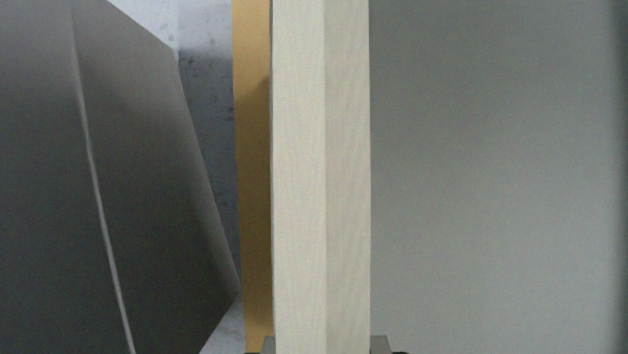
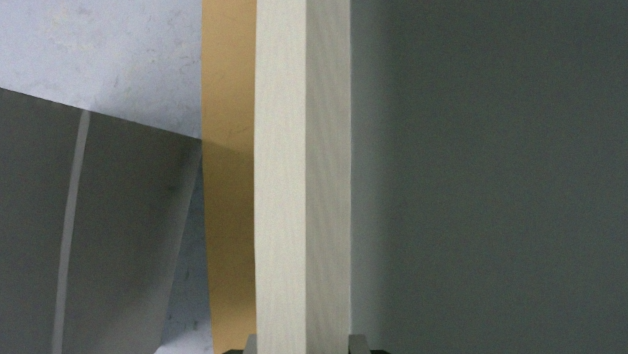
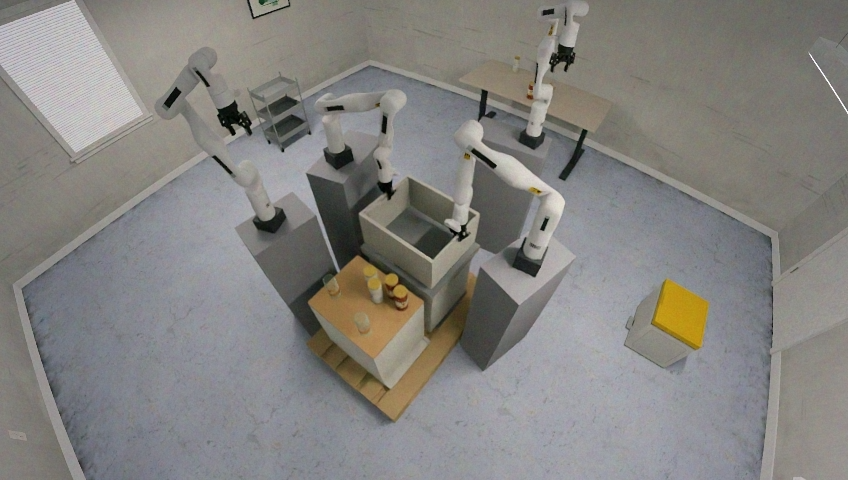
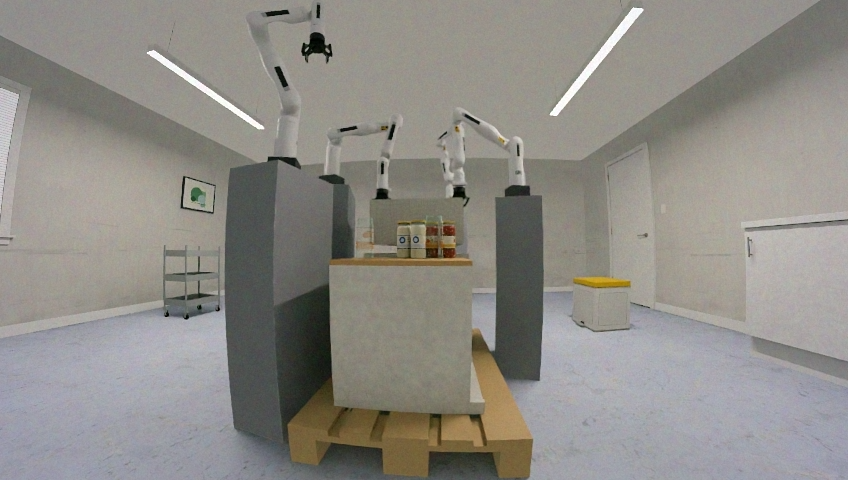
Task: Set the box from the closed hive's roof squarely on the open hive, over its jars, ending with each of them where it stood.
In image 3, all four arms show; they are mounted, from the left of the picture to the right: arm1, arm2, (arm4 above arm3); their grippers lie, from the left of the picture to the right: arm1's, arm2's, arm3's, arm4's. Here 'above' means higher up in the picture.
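Note:
The pale open-topped box [image 1: 300,150] [image 2: 280,150] [image 3: 395,246] [image 4: 416,208] appears level, a little above the closed hive's grey roof [image 3: 453,278]. Arm2's gripper [image 1: 324,345] [image 3: 387,193] is shut on its left wall. Arm3's gripper [image 2: 303,345] [image 3: 461,234] is shut on its right wall. The open hive [image 3: 351,347] [image 4: 398,339] bears two white jars [image 3: 374,291] [image 4: 418,240], two red-brown jars [image 3: 400,299] [image 4: 449,240] and two clear glasses [image 3: 332,286] [image 3: 361,322], all upright. Arm1's gripper [image 3: 236,124] and arm4's gripper [image 3: 562,63] are open, high up and away from the box.
Both hives stand on a wooden pallet [image 3: 437,356] [image 4: 511,410]. Grey pedestals [image 3: 505,315] [image 4: 252,297] flank them. A table [image 3: 586,113] stands behind at the upper right, a wheeled rack [image 3: 279,107] [image 4: 191,276] at the back left. A yellow-lidded bin [image 3: 681,312] [image 4: 601,282] stands at the right.

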